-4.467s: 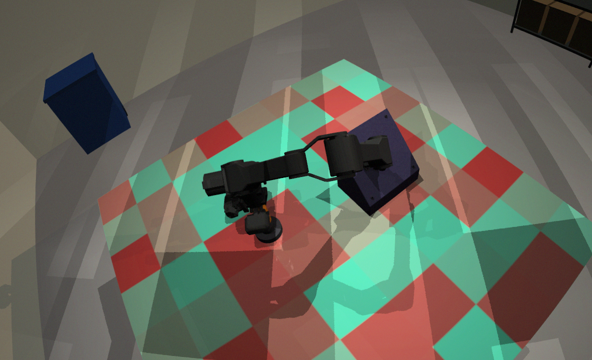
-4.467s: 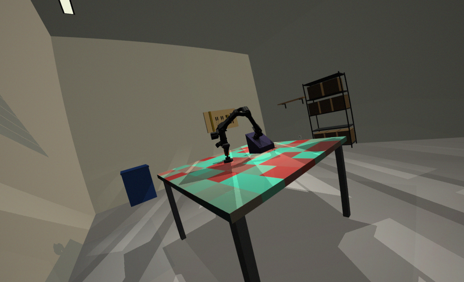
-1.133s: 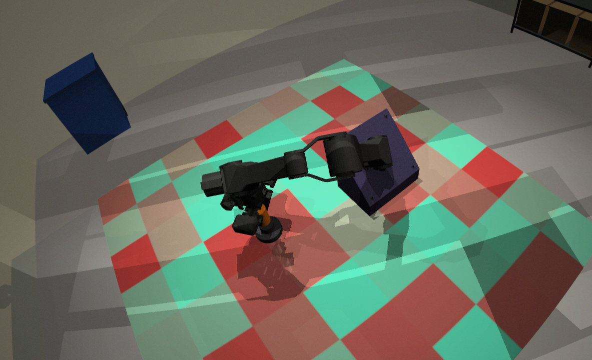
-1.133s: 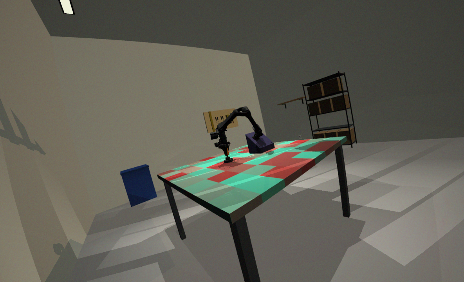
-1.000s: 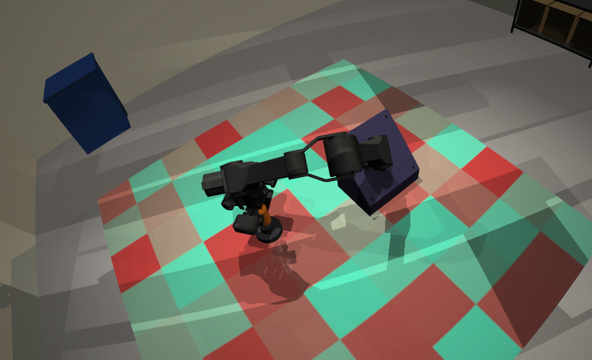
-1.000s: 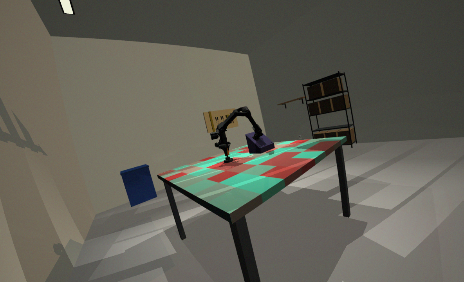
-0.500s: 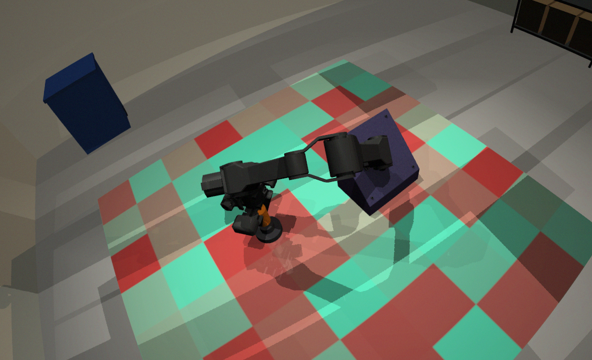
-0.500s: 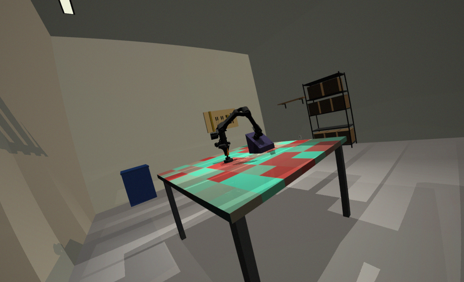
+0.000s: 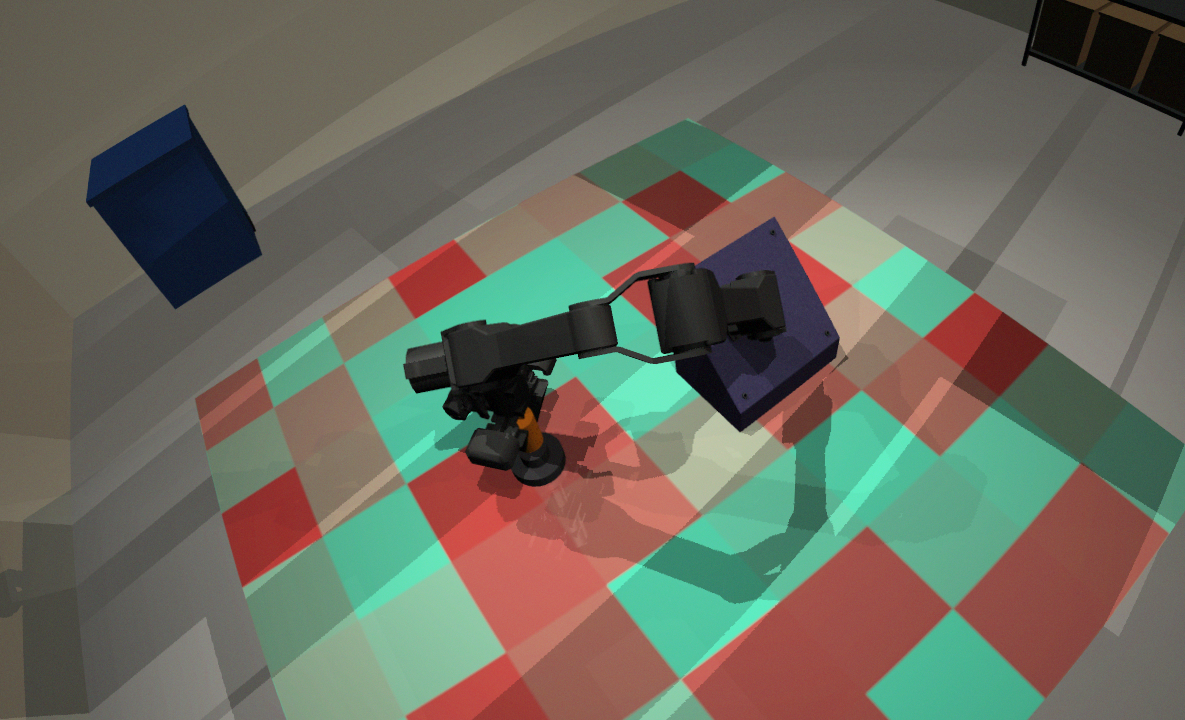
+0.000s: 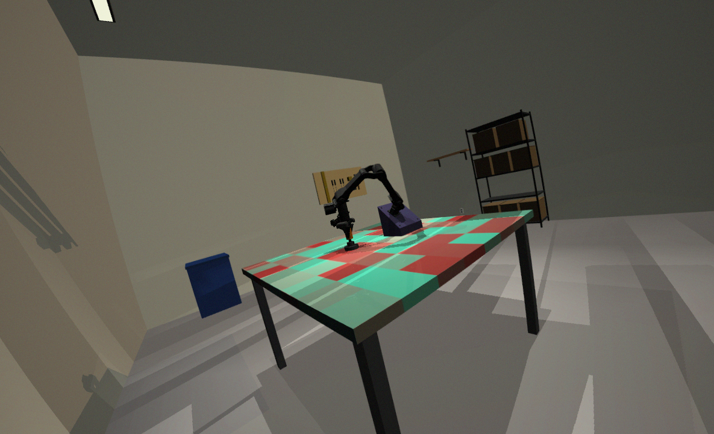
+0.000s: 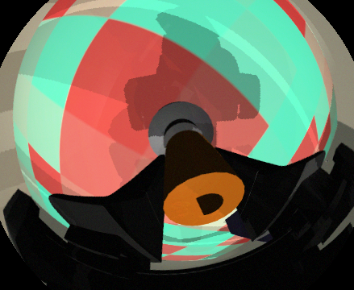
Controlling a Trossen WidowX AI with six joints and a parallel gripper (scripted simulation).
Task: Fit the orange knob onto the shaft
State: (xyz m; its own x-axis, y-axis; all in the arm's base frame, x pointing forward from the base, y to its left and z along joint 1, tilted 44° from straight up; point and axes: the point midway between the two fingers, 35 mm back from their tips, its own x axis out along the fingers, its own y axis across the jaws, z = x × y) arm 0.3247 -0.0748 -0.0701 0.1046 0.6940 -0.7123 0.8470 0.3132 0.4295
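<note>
Now: the orange knob 20 mm above my gripper tip. The rest, counted from my gripper tip: round dark pedestal (40 mm below).
</note>
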